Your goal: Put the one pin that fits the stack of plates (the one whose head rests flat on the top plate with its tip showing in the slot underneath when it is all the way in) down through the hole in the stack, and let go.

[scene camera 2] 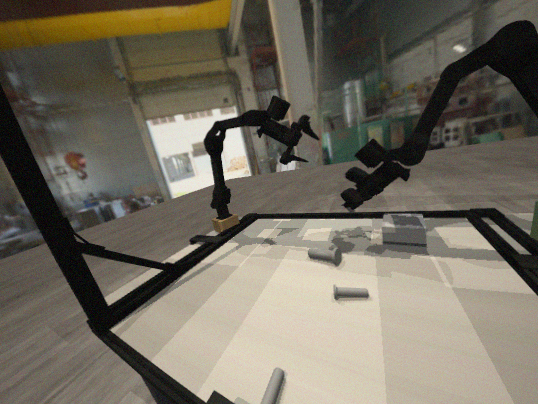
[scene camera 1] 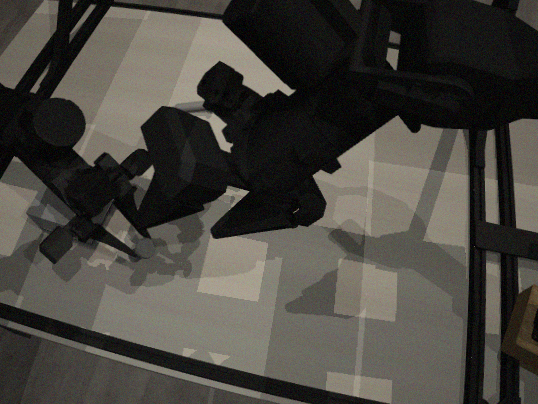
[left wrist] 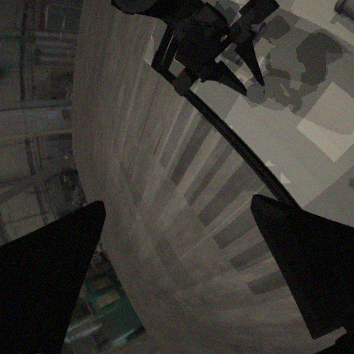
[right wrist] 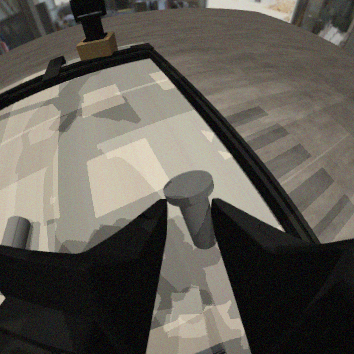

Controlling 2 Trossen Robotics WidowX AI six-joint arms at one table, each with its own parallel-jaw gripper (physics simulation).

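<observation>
My right gripper point(right wrist: 188, 205) point(scene camera 1: 142, 244) point(scene camera 2: 350, 205) point(left wrist: 255, 90) is shut on a grey flat-headed pin point(right wrist: 195, 215) point(scene camera 1: 146, 250) point(left wrist: 256, 95). It grips the shaft just below the head and holds the pin in the air, tilted, with the head pointing away from the wrist. The grey stack of plates point(scene camera 2: 404, 236) stands at the back of the table, to the right of this gripper and lower. My left gripper point(left wrist: 178, 205) point(scene camera 2: 311, 149) point(scene camera 1: 179, 228) is open and empty, raised high above the table.
Two more pins point(scene camera 2: 325, 254) point(scene camera 2: 351, 292) lie flat mid-table, and a third pin point(scene camera 2: 273, 385) lies at the near edge. One pin point(right wrist: 15, 232) shows at the left of the right wrist view. A black frame point(right wrist: 242, 147) point(scene camera 1: 187, 362) borders the table. The left arm's base point(scene camera 2: 224, 222) stands at a corner.
</observation>
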